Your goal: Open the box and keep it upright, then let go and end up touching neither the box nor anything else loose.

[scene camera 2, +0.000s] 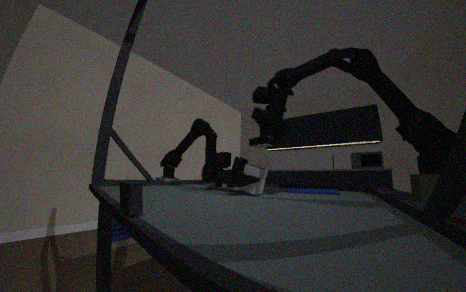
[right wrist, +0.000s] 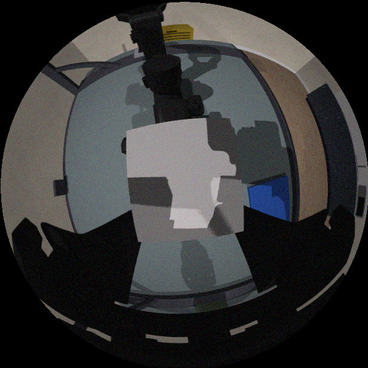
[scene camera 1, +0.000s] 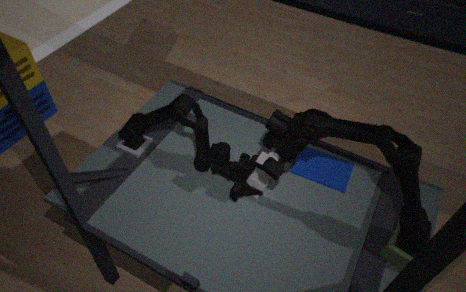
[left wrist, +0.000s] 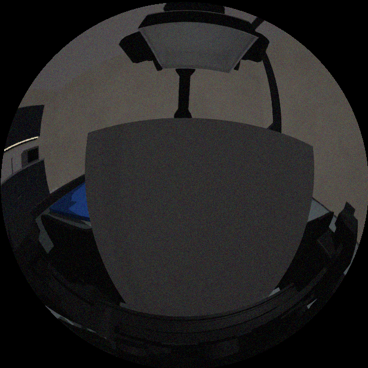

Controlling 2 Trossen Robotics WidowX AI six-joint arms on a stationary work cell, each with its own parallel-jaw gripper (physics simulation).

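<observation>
A small pale box is at the table's middle. It looks roughly upright, one side slanting outward towards its top; contact with the table is hard to tell. My left gripper is shut across its sides. The pale lid is off the box, above it with a gap between. In the right wrist view the lid lies between the fingers. My right gripper is shut on it from above. The box's inside is hidden.
A flat blue sheet lies on the table to the right of the box. A small dark block sits at the table's near edge. Dark frame posts rise beside the table.
</observation>
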